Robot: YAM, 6 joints.
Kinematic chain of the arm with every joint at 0, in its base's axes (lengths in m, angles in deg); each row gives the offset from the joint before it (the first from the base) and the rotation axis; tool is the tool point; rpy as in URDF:
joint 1: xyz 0 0 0.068 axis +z
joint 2: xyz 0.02 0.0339 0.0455 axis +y
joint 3: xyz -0.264 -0.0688 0 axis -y
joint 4: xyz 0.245 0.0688 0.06 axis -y
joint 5: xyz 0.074 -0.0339 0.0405 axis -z
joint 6: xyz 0.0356 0 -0.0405 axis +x
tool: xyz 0 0 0 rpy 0 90 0
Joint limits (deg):
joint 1: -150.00..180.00
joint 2: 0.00..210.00
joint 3: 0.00..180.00
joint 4: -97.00..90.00
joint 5: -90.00..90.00
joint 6: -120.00..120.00
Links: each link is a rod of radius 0.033 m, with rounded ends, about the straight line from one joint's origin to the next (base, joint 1, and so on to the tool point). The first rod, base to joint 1, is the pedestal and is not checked.
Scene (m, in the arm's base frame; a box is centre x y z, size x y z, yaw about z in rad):
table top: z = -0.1
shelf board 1: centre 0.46 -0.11 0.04 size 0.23 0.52 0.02 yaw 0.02
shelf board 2: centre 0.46 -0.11 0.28 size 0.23 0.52 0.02 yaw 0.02
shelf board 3: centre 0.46 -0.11 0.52 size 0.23 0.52 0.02 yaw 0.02
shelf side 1: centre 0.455 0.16 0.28 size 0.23 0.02 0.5 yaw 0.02
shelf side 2: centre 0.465 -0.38 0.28 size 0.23 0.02 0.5 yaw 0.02
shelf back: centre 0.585 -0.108 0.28 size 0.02 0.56 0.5 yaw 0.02
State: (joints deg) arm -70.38 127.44 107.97 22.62 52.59 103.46
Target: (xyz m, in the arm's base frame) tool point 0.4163 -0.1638 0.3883
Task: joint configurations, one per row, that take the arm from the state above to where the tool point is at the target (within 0.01 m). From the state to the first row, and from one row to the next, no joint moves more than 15 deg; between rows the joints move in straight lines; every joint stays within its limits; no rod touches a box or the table.
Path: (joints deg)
1: -58.71 118.07 102.93 28.11 64.00 96.54
2: -47.03 108.70 97.90 33.59 75.41 89.61
3: -32.41 108.24 96.97 27.06 64.76 96.54
4: -17.78 107.78 96.04 20.53 54.12 103.46

